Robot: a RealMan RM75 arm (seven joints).
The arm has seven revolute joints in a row. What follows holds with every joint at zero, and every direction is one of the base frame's. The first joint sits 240.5 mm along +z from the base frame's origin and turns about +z. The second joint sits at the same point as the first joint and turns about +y. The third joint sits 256 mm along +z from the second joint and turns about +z. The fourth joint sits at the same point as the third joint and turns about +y. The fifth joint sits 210 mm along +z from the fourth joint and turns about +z. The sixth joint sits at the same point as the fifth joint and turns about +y. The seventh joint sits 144 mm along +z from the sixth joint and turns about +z. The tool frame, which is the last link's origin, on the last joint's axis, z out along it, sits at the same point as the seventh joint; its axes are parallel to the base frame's.
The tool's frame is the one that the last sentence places.
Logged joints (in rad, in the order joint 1, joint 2, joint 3, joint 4, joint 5, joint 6, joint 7), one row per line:
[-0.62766, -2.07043, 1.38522, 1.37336, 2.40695, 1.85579, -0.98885]
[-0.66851, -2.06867, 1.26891, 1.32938, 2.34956, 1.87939, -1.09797]
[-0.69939, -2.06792, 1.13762, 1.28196, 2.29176, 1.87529, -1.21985]
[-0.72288, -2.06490, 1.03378, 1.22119, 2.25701, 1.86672, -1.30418]
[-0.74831, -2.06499, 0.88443, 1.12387, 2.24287, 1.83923, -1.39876]
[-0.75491, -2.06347, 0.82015, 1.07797, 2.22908, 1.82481, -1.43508]
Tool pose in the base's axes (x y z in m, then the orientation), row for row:
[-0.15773, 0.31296, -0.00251, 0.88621, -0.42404, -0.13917, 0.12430]
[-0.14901, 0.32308, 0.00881, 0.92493, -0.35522, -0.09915, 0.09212]
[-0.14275, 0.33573, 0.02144, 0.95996, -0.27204, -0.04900, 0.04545]
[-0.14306, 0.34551, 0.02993, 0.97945, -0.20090, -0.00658, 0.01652]
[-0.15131, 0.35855, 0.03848, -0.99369, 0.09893, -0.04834, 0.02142]
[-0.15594, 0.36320, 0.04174, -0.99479, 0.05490, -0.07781, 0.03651]
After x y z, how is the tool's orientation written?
As a quaternion, x y z w.
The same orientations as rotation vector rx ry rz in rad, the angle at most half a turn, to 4 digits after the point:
[2.5833, -1.2361, -0.4057]
[2.7468, -1.0549, -0.2944]
[2.9315, -0.8308, -0.1496]
[3.0451, -0.6246, -0.0205]
[-3.0799, 0.3066, -0.1498]
[-3.0546, 0.1686, -0.2389]

